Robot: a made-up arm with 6 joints. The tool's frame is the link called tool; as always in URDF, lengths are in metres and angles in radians.
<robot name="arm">
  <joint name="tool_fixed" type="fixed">
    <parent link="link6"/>
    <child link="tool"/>
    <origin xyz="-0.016 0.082 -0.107" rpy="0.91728 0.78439 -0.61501"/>
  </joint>
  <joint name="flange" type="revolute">
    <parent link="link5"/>
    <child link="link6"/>
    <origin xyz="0.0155 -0.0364 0.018" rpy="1.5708 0 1.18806"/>
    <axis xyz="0 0 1"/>
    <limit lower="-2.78" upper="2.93"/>
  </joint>
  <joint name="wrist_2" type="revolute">
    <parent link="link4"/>
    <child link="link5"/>
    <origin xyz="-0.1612 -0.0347 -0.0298" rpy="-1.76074 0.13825 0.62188"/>
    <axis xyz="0 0 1"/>
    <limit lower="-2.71" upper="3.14"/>
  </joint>
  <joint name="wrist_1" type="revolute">
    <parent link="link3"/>
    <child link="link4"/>
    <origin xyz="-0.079 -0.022 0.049" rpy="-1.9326 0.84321 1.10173"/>
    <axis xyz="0 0 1"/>
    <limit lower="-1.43" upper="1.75"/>
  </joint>
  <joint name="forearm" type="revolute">
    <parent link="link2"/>
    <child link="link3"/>
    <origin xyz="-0.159 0.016 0.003" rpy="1.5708 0 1.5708"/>
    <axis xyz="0 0 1"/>
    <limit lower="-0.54" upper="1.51"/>
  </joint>
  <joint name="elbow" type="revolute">
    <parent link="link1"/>
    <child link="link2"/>
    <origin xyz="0.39 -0.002 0.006" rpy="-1.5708 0 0"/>
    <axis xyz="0 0 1"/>
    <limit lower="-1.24" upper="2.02"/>
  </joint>
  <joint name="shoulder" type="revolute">
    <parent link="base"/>
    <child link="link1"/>
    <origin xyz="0.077 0.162 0.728" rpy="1.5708 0 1.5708"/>
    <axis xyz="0 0 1"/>
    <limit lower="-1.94" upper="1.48"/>
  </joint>
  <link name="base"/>
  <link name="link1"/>
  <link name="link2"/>
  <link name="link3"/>
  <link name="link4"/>
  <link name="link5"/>
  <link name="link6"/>
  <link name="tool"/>
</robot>
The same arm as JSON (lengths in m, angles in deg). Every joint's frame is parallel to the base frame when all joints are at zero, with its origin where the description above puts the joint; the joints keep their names.
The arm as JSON. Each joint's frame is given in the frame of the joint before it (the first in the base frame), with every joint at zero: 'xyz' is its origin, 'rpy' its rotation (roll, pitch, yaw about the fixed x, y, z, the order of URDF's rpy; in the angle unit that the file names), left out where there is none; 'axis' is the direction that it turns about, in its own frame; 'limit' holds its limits. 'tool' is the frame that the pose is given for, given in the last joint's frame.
{"units": {"length": "m", "angle": "deg"}, "joints": [{"name": "shoulder", "type": "revolute", "origin": {"xyz": [0.077, 0.162, 0.728]}, "axis": [1.0, 0.0, 0.0], "limit": {"lower": -111.15, "upper": 84.8}}, {"name": "elbow", "type": "revolute", "origin": {"xyz": [0.006, 0.39, -0.002]}, "axis": [0.0, 0.0, 1.0], "limit": {"lower": -71.05, "upper": 115.74}}, {"name": "forearm", "type": "revolute", "origin": {"xyz": [-0.016, -0.159, 0.003]}, "axis": [0.0, 1.0, 0.0], "limit": {"lower": -30.94, "upper": 86.52}}, {"name": "wrist_1", "type": "revolute", "origin": {"xyz": [0.079, 0.049, -0.022]}, "axis": [0.953735, -0.235409, 0.187007], "limit": {"lower": -81.93, "upper": 100.27}}, {"name": "wrist_2", "type": "revolute", "origin": {"xyz": [0.02, 0.149, -0.074]}, "axis": [0.0, 0.0, -1.0], "limit": {"lower": -155.27, "upper": 179.91}}, {"name": "flange", "type": "revolute", "origin": {"xyz": [0.028, -0.028, -0.018]}, "axis": [0.0, -1.0, 0.0], "limit": {"lower": -159.28, "upper": 167.88}}], "tool": {"origin": {"xyz": [0.016, 0.107, -0.082], "rpy": [-10.92, -24.1, 129.3]}}}
